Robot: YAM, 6 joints.
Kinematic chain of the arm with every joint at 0, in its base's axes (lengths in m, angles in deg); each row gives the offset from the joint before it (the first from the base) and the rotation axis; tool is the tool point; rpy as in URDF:
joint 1: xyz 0 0 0.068 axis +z
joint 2: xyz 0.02 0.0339 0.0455 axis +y
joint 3: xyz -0.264 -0.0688 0 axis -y
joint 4: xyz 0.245 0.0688 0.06 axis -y
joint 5: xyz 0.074 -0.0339 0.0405 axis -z
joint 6: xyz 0.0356 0 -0.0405 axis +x
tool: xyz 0 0 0 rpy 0 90 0
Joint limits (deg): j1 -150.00..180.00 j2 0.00..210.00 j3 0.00..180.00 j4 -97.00..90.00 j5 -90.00..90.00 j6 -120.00..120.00
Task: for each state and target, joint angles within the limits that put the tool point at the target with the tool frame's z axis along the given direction. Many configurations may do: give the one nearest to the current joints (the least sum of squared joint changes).
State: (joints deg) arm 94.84 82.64 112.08 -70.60 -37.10 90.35
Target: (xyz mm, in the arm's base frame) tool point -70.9 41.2 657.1 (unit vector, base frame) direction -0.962 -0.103 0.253
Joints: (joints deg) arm 129.25 74.25 140.71 -40.89 -54.11 90.35
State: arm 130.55 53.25 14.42 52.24 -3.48 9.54
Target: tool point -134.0 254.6 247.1 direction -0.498 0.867 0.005
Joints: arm 117.46 76.48 33.37 43.40 -2.41 9.54
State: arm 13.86 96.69 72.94 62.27 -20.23 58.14
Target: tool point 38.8 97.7 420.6 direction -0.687 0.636 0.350
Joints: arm 49.87 46.58 39.52 89.98 -69.34 58.14
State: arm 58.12 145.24 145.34 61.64 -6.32 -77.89
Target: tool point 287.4 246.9 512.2 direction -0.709 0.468 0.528
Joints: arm 36.37 148.71 179.88 87.89 -52.85 -77.89
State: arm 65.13 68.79 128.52 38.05 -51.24 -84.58
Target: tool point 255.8 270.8 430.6 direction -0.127 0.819 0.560
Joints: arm 42.87 97.98 79.38 68.94 -43.35 -84.58
